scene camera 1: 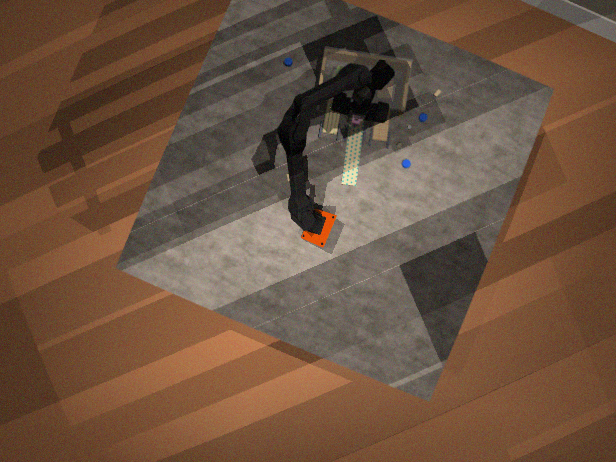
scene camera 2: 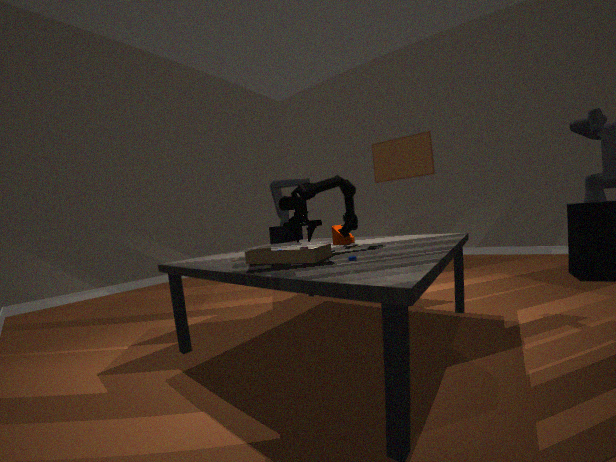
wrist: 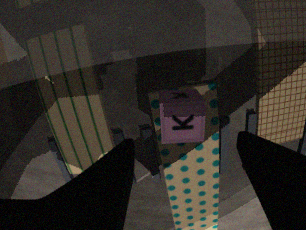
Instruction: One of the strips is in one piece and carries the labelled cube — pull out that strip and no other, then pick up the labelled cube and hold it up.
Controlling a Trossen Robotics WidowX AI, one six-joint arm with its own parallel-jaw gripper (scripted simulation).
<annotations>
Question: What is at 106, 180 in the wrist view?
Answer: My gripper.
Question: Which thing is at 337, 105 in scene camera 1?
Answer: My gripper.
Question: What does my gripper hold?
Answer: Nothing.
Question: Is my gripper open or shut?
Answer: Open.
</annotations>
